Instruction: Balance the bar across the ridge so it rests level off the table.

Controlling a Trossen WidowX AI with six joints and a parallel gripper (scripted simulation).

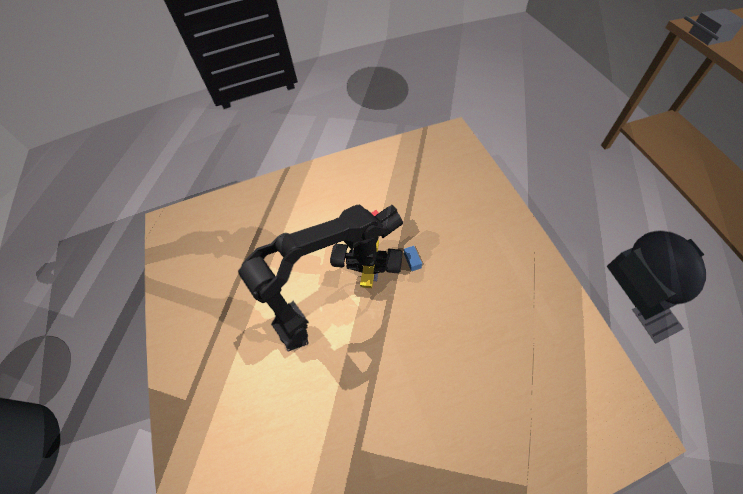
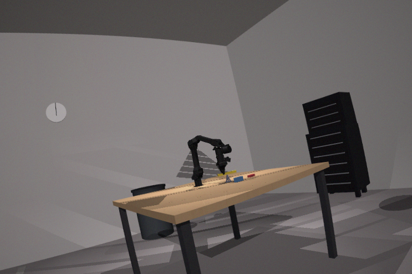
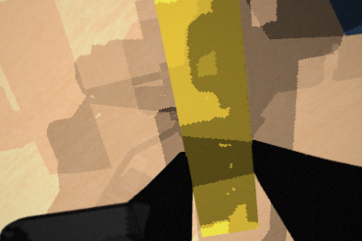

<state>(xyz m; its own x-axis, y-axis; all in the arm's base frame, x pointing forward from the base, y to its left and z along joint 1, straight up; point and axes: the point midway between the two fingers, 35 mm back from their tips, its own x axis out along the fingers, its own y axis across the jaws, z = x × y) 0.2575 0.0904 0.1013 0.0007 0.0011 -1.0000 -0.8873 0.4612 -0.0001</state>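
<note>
Now: gripper tip 20 mm to the right of the yellow bar and 10 mm short of it. Also, from my gripper tip: blue block 150 mm ahead, 50 mm below, 20 mm to the left; red block 200 mm to the left, 100 mm ahead, 60 mm below.
</note>
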